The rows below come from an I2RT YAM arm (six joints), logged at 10 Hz.
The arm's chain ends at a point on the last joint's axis. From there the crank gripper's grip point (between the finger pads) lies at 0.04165 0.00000 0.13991 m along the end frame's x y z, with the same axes.
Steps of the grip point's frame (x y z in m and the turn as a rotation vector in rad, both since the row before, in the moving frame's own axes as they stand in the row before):
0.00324 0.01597 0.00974 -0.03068 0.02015 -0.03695
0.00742 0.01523 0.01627 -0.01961 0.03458 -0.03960
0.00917 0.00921 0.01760 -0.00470 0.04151 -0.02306
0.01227 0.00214 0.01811 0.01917 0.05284 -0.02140
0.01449 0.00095 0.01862 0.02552 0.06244 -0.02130
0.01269 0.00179 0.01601 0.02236 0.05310 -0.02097
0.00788 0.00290 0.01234 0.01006 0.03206 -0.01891
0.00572 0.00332 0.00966 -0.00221 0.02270 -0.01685
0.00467 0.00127 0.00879 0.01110 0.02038 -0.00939
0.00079 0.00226 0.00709 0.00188 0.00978 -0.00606
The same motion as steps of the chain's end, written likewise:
0.00038 0.01328 0.01065 -0.03068 0.02015 -0.03695
0.00259 0.01425 0.01780 -0.01961 0.03458 -0.03960
0.00340 0.00958 0.01945 -0.00470 0.04151 -0.02306
0.00498 0.00577 0.02054 0.01917 0.05284 -0.02140
0.00589 0.00546 0.02155 0.02552 0.06244 -0.02130
0.00537 0.00584 0.01846 0.02236 0.05310 -0.02097
0.00344 0.00513 0.01376 0.01006 0.03206 -0.01891
0.00256 0.00374 0.01064 -0.00221 0.02270 -0.01685
0.00184 0.00322 0.00968 0.01110 0.02038 -0.00939
-0.00057 0.00278 0.00750 0.00188 0.00978 -0.00606

